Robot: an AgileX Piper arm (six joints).
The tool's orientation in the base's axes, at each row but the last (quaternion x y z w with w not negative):
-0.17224 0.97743 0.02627 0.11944
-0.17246 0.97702 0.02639 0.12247
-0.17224 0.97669 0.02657 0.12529
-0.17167 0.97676 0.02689 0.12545
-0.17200 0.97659 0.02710 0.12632
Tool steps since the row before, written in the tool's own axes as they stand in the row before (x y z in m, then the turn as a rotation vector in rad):
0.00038 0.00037 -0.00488 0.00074 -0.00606 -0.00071
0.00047 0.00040 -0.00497 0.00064 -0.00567 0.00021
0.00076 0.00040 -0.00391 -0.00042 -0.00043 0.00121
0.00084 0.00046 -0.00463 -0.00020 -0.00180 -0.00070
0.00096 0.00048 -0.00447 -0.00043 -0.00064 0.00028
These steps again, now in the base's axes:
-0.00157 -0.00023 0.00465 0.00124 -0.00600 0.00045
-0.00171 -0.00025 0.00470 0.00141 -0.00552 -0.00042
-0.00175 -0.00025 0.00359 0.00081 -0.00015 -0.00107
-0.00201 -0.00029 0.00427 0.00063 -0.00169 0.00071
-0.00210 -0.00030 0.00408 0.00068 -0.00043 -0.00017

